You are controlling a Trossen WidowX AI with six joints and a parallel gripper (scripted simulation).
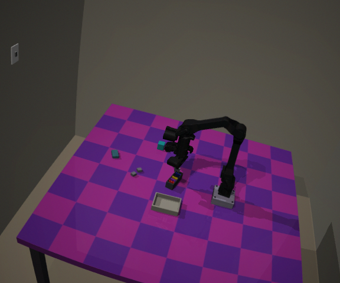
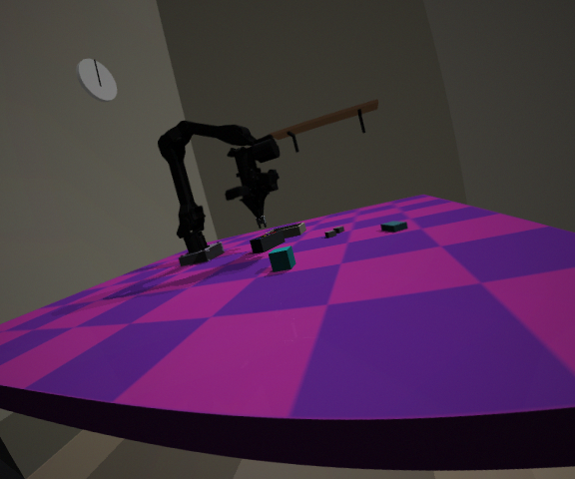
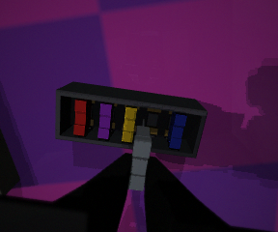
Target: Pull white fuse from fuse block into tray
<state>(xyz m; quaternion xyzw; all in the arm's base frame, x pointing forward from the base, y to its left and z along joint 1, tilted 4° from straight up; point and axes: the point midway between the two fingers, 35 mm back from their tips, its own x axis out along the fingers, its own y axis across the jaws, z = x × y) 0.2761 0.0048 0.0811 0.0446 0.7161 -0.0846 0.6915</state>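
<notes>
Right now my gripper tip is 20 cm to the right of the grey tray, 9 cm above it and 2 cm past it. Round my gripper tip: flat teal block: 37 cm ahead, 9 cm below, 5 cm to the right; then white fuse: 1 cm below; then teal cube: 25 cm to the right, 16 cm ahead, 8 cm below.
</notes>
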